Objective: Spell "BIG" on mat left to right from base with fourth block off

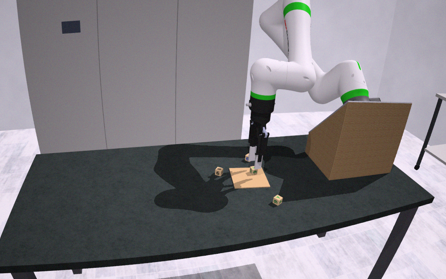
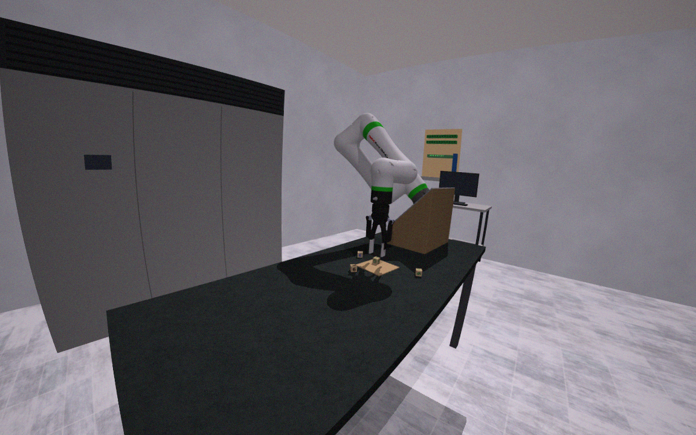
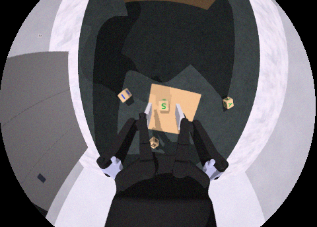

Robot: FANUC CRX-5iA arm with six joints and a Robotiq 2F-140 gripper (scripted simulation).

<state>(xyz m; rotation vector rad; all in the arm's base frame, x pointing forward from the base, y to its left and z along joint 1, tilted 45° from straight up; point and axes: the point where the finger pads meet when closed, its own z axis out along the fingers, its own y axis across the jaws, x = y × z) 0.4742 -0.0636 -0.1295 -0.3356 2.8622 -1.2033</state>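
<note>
My gripper is now 70 mm above the tan mat, 30 mm to the right of it and 20 mm short of it.
</note>
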